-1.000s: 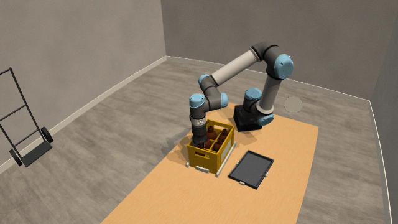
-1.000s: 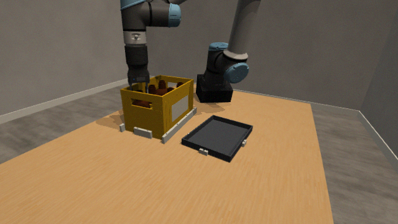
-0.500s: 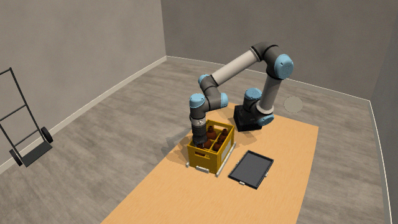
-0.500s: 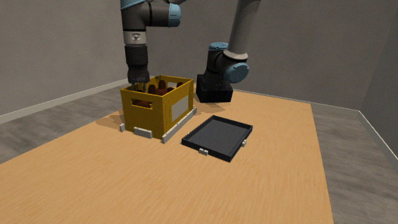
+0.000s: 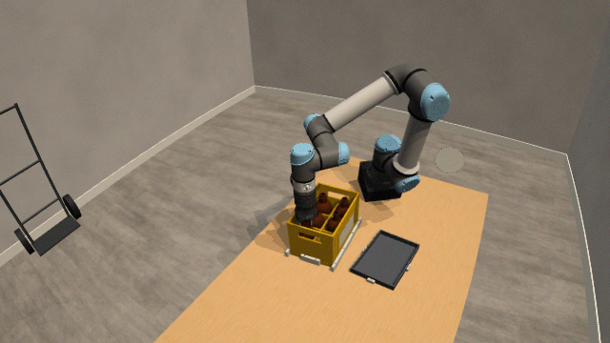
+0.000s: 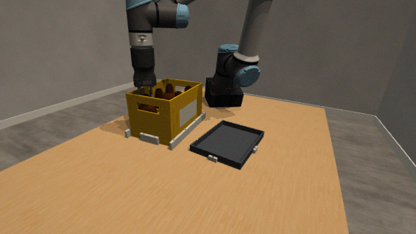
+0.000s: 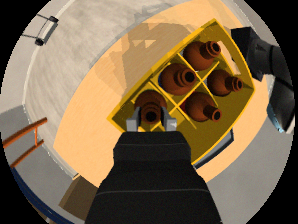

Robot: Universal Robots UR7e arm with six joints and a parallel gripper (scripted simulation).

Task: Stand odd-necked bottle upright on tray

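Right now the yellow crate is 90 mm behind my hand, 80 mm below it and 30 mm to the left of it. From my hand the other things lie so: dark tray 300 mm to the left, 150 mm below, 120 mm behind; bottle 100 mm behind, 70 mm to the left, 70 mm below.
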